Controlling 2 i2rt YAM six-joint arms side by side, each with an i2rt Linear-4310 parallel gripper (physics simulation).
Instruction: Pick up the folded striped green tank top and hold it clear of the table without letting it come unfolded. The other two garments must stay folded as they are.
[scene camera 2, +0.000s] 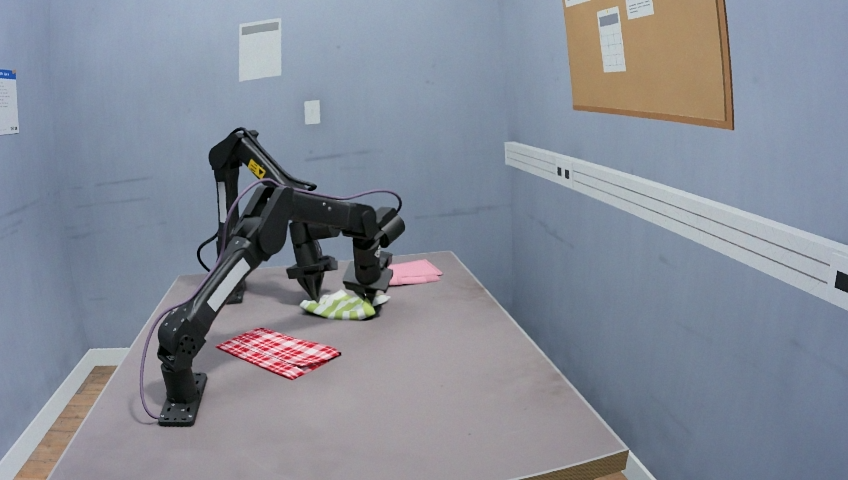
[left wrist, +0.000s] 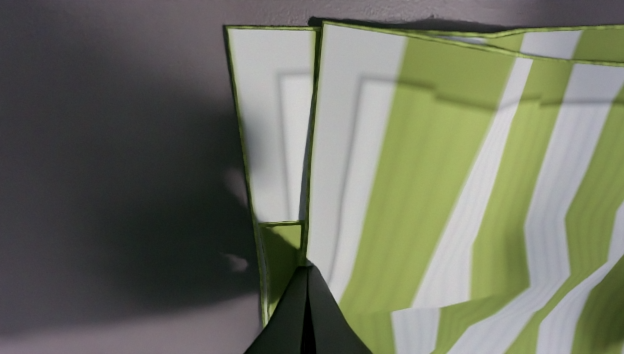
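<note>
The folded striped green tank top (scene camera 2: 340, 306) (left wrist: 425, 155) is bunched and partly raised near the middle of the table, with a dark shadow under its right part. My left gripper (scene camera 2: 314, 297) (left wrist: 306, 280) is shut on its left edge; the fingertips meet at the edge of the upper layer, and a lower layer shows beside it in the left wrist view. My right gripper (scene camera 2: 369, 297) is shut on the top's right part, its fingertips partly hidden by the cloth. The red checked garment (scene camera 2: 279, 352) lies folded in front. The pink garment (scene camera 2: 416, 271) lies folded behind, partly hidden by the right gripper.
The grey table (scene camera 2: 452, 380) runs to a long right edge beside the blue wall. The base of the right arm (scene camera 2: 181, 410) stands at the table's front left. The left arm's base (scene camera 2: 235, 294) is behind it. The two wrists are close together above the tank top.
</note>
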